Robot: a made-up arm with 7 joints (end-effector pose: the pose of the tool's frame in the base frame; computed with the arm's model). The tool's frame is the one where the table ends. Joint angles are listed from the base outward.
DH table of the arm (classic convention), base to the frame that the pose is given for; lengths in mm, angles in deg. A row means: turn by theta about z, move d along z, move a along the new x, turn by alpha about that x. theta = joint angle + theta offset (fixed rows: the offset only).
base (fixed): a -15.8; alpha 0; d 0; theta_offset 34.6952
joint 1: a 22; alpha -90.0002; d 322; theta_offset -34.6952
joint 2: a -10; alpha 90.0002; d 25; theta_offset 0
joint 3: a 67; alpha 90.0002; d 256; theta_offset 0
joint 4: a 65; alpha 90.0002; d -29; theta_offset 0
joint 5: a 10; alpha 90.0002; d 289; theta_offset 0
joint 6: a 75; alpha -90.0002; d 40; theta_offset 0
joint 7: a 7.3; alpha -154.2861; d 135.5; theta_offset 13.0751
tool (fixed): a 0; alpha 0; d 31.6; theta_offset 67.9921
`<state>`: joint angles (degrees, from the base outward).
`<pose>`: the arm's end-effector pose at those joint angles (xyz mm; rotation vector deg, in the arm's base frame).
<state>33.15 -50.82 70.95 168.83 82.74 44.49 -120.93</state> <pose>-504.2 -243.6 734.3 10.55 66.03 4.09</pose>
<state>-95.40 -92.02 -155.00 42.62 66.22 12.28 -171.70</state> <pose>-172.7 18.8 -95.3 -81.77 -47.17 -76.46</pose>
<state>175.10 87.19 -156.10 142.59 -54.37 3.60 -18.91</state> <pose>-639.4 221.6 532.1 125.76 58.76 9.27</pose>
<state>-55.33 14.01 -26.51 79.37 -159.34 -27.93 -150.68</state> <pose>103.5 -405.8 350.6 -32.55 -58.47 -56.49</pose>
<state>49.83 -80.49 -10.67 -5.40 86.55 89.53 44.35</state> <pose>-14.0 187.8 432.5 100.01 29.03 10.04</pose>
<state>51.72 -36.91 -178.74 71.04 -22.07 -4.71 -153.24</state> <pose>-255.3 -480.7 235.0 22.73 34.18 91.39</pose>
